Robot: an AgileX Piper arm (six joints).
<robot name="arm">
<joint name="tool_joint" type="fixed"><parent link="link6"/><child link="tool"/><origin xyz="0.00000 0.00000 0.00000"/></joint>
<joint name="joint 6" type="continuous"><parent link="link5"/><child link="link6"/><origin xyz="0.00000 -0.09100 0.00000" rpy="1.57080 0.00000 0.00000"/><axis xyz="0 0 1"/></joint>
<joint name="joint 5" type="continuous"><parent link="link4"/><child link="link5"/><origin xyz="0.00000 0.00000 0.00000" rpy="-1.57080 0.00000 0.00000"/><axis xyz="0 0 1"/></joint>
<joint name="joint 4" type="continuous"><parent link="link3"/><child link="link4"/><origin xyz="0.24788 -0.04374 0.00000" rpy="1.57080 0.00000 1.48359"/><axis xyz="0 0 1"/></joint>
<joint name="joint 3" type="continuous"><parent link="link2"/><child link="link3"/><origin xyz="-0.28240 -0.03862 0.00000"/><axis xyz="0 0 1"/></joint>
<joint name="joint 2" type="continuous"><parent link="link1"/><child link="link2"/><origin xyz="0.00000 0.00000 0.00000" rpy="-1.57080 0.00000 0.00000"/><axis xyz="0 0 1"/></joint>
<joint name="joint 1" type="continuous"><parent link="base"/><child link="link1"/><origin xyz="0.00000 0.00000 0.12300"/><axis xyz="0 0 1"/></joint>
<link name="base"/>
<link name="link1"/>
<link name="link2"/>
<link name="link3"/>
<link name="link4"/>
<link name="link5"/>
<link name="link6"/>
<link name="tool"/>
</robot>
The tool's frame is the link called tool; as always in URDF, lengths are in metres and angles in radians. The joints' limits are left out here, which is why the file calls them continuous.
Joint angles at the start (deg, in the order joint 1, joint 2, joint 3, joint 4, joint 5, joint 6):
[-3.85 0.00 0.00 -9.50 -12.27 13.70]
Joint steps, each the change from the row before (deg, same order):
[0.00 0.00 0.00 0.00 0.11 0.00]
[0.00 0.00 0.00 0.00 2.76 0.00]
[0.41 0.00 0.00 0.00 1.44 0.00]
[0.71 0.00 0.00 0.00 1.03 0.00]
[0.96 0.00 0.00 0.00 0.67 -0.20]
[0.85 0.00 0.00 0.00 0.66 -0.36]
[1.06 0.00 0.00 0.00 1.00 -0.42]
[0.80 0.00 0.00 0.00 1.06 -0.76]
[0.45 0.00 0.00 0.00 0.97 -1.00]
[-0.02 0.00 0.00 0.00 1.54 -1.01]
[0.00 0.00 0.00 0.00 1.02 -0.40]
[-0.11 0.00 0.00 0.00 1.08 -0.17]
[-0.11 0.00 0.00 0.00 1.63 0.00]
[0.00 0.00 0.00 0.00 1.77 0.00]
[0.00 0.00 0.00 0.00 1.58 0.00]
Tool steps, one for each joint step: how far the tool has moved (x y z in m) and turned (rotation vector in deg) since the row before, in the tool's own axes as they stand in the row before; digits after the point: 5 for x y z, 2 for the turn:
[0.00017 -0.00004 0.00000 0.03 0.11 0.00]
[0.00426 -0.00104 -0.00011 0.65 2.68 0.00]
[0.00225 -0.00015 -0.00003 -0.06 1.43 0.10]
[0.00163 0.00029 -0.00003 -0.45 1.05 0.15]
[0.00109 0.00066 -0.00002 -0.78 0.72 -0.01]
[0.00107 0.00057 -0.00002 -0.68 0.70 -0.20]
[0.00161 0.00066 -0.00003 -0.82 1.04 -0.24]
[0.00168 0.00040 -0.00002 -0.56 1.07 -0.63]
[0.00152 0.00012 -0.00002 -0.25 0.97 -0.94]
[0.00240 -0.00048 -0.00003 0.30 1.51 -1.01]
[0.00160 -0.00028 -0.00001 0.17 1.01 -0.40]
[0.00169 -0.00039 -0.00002 0.29 1.07 -0.18]
[0.00255 -0.00053 -0.00004 0.38 1.61 -0.01]
[0.00277 -0.00046 -0.00004 0.29 1.75 0.00]
[0.00248 -0.00041 -0.00003 0.26 1.56 0.00]

